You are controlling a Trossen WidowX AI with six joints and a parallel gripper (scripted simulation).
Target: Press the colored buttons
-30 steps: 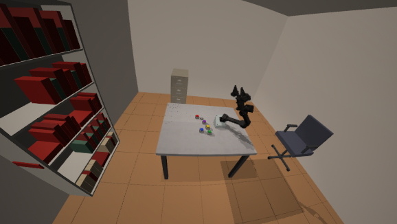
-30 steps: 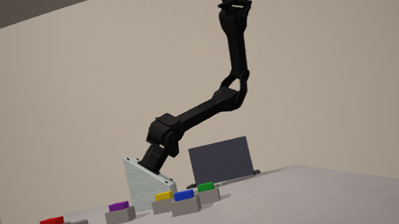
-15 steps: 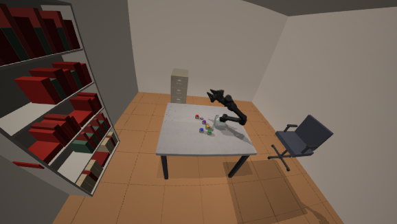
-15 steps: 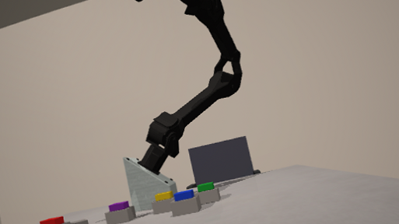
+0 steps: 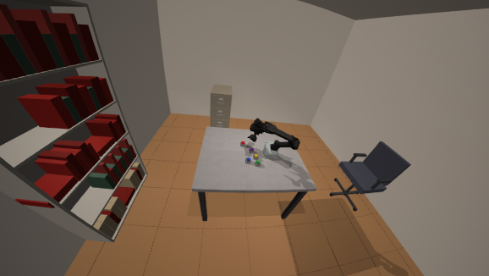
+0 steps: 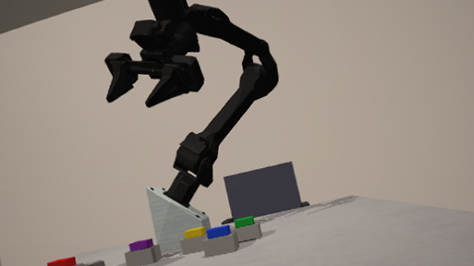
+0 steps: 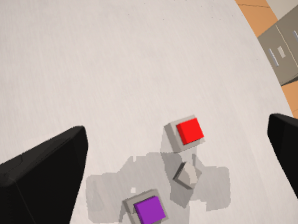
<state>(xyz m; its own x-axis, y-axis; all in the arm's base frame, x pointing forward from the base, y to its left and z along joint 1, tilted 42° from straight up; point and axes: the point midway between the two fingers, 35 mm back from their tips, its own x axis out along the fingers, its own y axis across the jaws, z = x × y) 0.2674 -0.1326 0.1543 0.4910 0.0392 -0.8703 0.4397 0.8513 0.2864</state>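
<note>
My gripper tip is now 100 mm past the yellow button, 60 mm to the right of it and 230 mm above it. The rest, counted from my gripper tip: blue button 10 mm behind, 100 mm to the left, 230 mm below; then red button 10 mm behind, 150 mm to the right, 230 mm below; then purple button 80 mm behind, 40 mm to the right, 230 mm below.
</note>
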